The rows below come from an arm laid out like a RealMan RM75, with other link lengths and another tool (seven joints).
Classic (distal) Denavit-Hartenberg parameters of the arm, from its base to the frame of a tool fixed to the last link. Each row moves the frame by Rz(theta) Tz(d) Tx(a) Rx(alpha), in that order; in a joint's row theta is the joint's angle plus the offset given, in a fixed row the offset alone. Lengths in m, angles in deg.
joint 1: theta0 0; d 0.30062; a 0; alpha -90
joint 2: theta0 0; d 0; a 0; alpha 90
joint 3: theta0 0; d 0.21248; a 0; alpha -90
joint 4: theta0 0; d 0; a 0; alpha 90
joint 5: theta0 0; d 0.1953; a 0; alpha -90
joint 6: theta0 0; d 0; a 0; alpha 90
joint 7: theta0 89.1; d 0.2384; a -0.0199; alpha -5
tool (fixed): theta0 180; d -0.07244; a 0; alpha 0
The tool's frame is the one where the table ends.
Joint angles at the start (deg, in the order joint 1, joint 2, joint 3, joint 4, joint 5, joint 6, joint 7):
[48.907 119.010 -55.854 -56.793 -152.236 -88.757 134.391]
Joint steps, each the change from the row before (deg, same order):
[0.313 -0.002 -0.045 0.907 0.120 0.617 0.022]
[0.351 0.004 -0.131 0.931 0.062 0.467 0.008]
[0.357 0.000 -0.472 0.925 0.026 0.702 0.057]
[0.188 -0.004 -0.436 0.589 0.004 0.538 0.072]
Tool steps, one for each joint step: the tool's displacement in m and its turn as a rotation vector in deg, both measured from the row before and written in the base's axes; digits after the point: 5 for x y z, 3 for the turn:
[0.00002 0.00072 -0.00240 -0.063 0.154 -0.125]
[-0.00002 0.00025 -0.00267 -0.275 0.036 -0.109]
[-0.00017 0.00066 -0.00296 -0.219 -0.227 0.091]
[0.00014 0.00043 -0.00198 -0.112 -0.248 0.079]

